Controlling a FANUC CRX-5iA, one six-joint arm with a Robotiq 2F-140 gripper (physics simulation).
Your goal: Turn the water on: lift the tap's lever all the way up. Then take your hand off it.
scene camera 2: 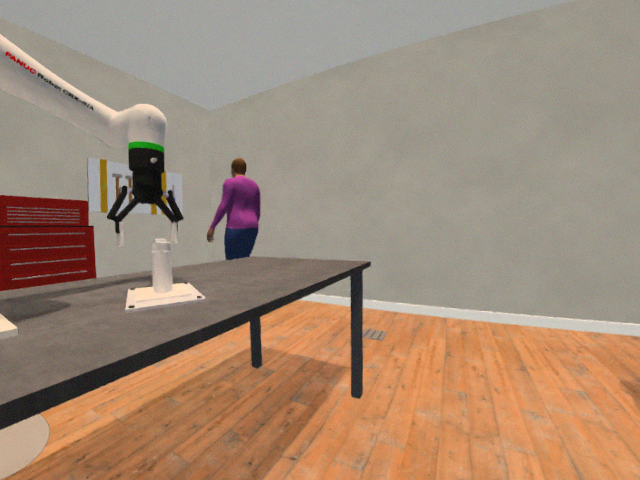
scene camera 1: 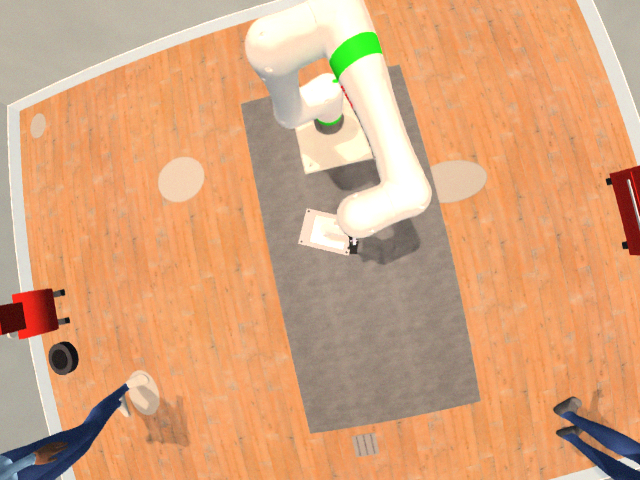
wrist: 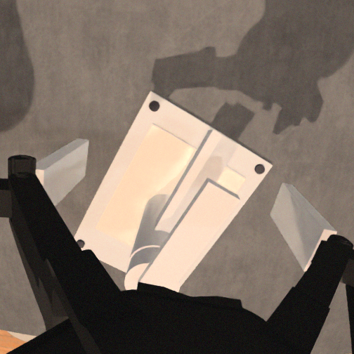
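Note:
The white tap stands upright on its white base plate. Its lever is a broad flat bar on top of the tap; it looks about level in the second scene view. In the wrist view it lies above and beside the narrower spout. My gripper is open wide with nothing between its fingers. It points down, and its fingertips hang around the height of the tap's top, one on each side in the picture, apart from the lever. The arm hides most of the gripper in the first scene view.
The plate stands on a dark grey table. The robot's base plate is at the table's back end. Red tool cabinets stand away from the table. A person in purple is beyond the table; another person is at lower left.

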